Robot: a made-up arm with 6 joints.
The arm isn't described. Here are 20 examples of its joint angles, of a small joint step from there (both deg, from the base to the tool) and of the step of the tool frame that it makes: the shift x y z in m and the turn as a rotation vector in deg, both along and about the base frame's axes.
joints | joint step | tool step
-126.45 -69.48 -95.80 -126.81 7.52 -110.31 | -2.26 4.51 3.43 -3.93 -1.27 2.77 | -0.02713 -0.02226 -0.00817 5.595 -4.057 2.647
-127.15 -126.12 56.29 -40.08 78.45 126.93 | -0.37 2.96 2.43 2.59 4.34 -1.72 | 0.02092 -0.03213 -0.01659 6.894 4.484 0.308
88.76 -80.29 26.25 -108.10 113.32 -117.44 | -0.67 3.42 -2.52 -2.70 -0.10 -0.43 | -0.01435 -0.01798 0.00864 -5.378 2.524 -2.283
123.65 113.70 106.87 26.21 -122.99 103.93 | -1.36 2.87 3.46 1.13 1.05 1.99 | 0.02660 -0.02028 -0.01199 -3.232 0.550 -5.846
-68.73 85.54 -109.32 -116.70 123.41 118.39 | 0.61 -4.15 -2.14 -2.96 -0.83 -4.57 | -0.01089 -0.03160 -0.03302 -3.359 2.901 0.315
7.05 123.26 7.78 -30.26 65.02 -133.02 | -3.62 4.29 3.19 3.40 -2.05 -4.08 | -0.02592 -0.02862 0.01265 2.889 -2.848 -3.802
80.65 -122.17 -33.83 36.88 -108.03 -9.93 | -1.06 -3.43 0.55 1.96 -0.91 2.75 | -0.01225 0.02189 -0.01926 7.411 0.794 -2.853
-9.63 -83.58 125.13 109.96 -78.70 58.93 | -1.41 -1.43 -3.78 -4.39 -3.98 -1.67 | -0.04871 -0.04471 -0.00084 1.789 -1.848 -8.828
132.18 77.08 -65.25 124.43 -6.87 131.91 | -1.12 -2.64 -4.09 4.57 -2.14 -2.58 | 0.00176 -0.01067 -0.00137 8.984 0.815 0.242
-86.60 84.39 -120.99 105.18 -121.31 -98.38 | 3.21 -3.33 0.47 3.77 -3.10 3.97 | 0.05766 -0.02745 0.00450 -2.921 1.434 11.003
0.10 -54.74 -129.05 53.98 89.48 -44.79 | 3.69 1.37 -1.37 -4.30 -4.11 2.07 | 0.00533 0.02753 0.03445 4.920 -5.068 3.695
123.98 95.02 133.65 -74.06 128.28 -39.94 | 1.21 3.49 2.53 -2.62 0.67 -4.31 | 0.00131 -0.00463 -0.00978 -4.164 -2.696 1.602
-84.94 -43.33 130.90 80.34 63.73 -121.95 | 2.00 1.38 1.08 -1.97 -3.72 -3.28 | 0.00407 0.00190 -0.01176 4.453 0.842 0.128
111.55 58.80 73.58 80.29 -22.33 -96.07 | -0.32 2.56 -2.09 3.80 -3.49 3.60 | -0.02077 0.02650 0.03900 -5.725 1.725 -5.343
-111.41 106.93 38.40 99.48 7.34 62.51 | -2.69 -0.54 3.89 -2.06 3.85 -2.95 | 0.00058 0.01801 -0.01035 -1.965 -0.755 0.633
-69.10 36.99 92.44 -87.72 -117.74 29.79 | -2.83 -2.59 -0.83 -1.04 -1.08 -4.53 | 0.01871 0.03003 -0.04661 -5.500 4.216 -2.358
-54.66 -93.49 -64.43 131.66 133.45 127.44 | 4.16 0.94 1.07 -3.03 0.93 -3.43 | 0.01446 -0.01382 0.00540 1.169 3.741 3.552
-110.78 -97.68 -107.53 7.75 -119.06 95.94 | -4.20 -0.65 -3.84 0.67 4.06 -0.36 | -0.01175 0.02699 0.00815 -0.069 0.218 -4.419
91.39 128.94 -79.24 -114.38 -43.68 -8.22 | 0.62 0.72 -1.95 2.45 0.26 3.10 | 0.02957 0.03333 0.00299 -0.567 -0.271 6.810
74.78 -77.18 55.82 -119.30 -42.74 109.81 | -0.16 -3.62 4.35 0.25 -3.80 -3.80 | -0.03344 -0.00009 -0.01791 1.507 -9.744 -1.582
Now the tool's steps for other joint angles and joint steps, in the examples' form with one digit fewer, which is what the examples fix.
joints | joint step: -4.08 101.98 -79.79 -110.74 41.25 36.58 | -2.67 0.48 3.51 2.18 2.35 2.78
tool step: -0.0319 0.0213 0.0030 0.66 -1.14 -2.85
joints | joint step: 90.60 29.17 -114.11 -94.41 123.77 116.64 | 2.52 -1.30 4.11 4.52 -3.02 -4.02
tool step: 0.0158 -0.0101 0.0072 -4.40 -4.58 7.28
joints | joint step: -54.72 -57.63 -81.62 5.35 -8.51 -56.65 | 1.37 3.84 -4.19 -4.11 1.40 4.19
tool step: -0.0151 -0.0190 0.0059 2.70 -3.40 3.21
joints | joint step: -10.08 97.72 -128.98 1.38 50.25 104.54 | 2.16 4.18 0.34 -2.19 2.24 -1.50
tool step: 0.0236 -0.0250 0.0156 2.94 3.87 0.35
